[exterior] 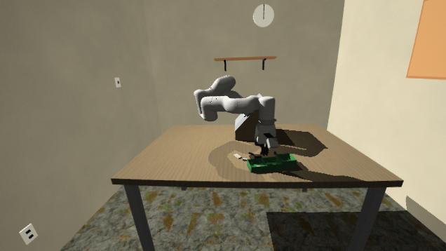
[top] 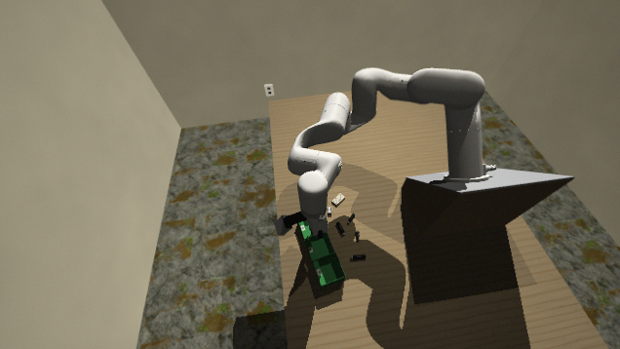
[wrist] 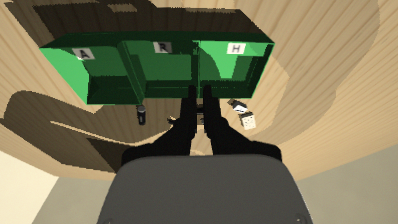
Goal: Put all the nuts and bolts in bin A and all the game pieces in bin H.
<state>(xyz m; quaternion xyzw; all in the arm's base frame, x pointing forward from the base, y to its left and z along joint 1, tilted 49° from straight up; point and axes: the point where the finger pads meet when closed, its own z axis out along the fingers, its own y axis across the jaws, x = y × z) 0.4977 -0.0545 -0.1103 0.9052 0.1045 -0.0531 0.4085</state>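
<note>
Right now my hand is 1 cm past the green bin, 4 cm to the right of it and 7 cm above it. From my hand the other things lie so: dark bolt: 15 cm behind, 1 cm to the left, 9 cm below; then small nut: 7 cm behind, 10 cm to the right, 9 cm below; then white game piece: 11 cm behind, 14 cm to the right, 9 cm below.
</note>
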